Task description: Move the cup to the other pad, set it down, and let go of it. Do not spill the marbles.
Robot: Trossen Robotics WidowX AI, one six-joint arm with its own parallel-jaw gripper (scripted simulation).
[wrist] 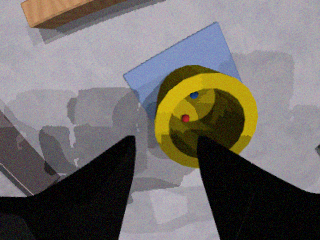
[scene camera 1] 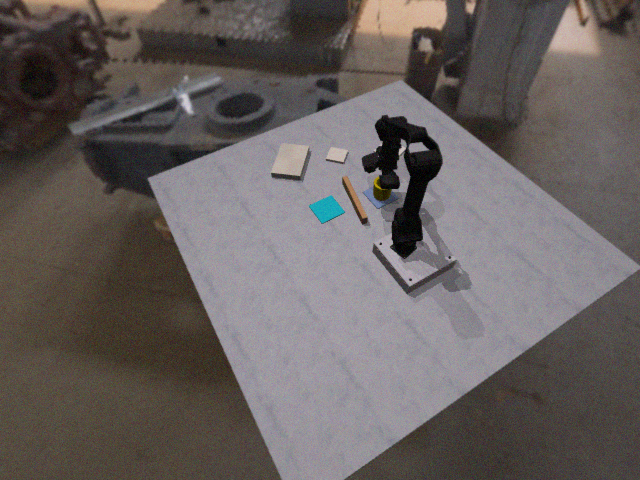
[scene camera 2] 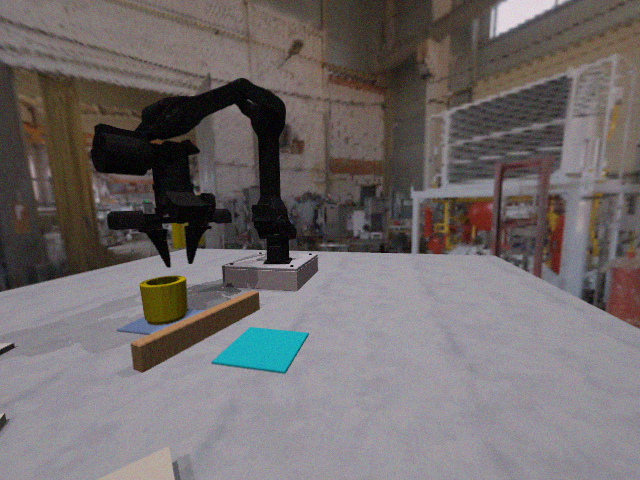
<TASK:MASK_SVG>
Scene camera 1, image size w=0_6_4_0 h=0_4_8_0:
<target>my gripper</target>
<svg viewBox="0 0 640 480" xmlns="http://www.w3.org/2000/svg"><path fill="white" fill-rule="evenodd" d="M362 157L362 165L365 172L375 172L378 167L379 170L382 170L382 175L379 175L381 189L399 188L399 176L393 170L398 168L397 160L399 160L399 153L392 157L386 156L381 151L382 146L376 148L376 153Z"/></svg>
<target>beige slab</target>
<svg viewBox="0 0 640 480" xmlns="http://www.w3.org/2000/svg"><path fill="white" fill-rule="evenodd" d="M282 143L273 165L271 176L301 180L309 154L309 146Z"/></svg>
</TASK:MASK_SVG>
